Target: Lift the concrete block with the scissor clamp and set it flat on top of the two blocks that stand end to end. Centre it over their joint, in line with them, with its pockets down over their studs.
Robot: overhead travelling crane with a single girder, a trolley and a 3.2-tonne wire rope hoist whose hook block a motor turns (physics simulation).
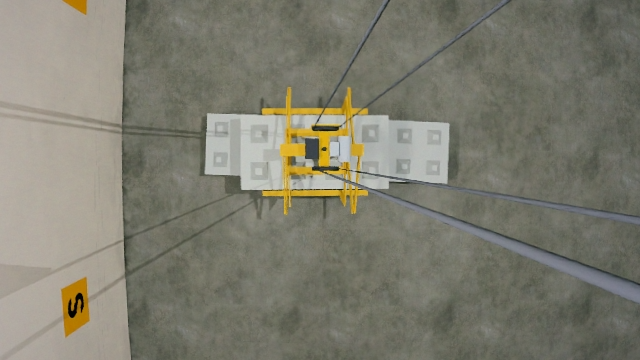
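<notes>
The yellow scissor clamp (324, 151) is shut on the light grey concrete block (252, 152), its long jaw bars along both long sides. The held block looks larger than those below and hangs above them, its studs up. Of the two blocks end to end, the left one (212, 145) shows past the held block's left end, with a shadow strip beside it. The right one (419, 150) shows farther past the right end, with several studs visible. The row is turned slightly relative to the held block. The joint and the held block's pockets are hidden.
A pale surface (60, 190) with a straight edge runs down the left side. It bears an orange marker (75, 306) with a black character and part of another orange marker (77, 4). Grey ropes run from the clamp to the upper right and lower right. Rope shadows cross the left.
</notes>
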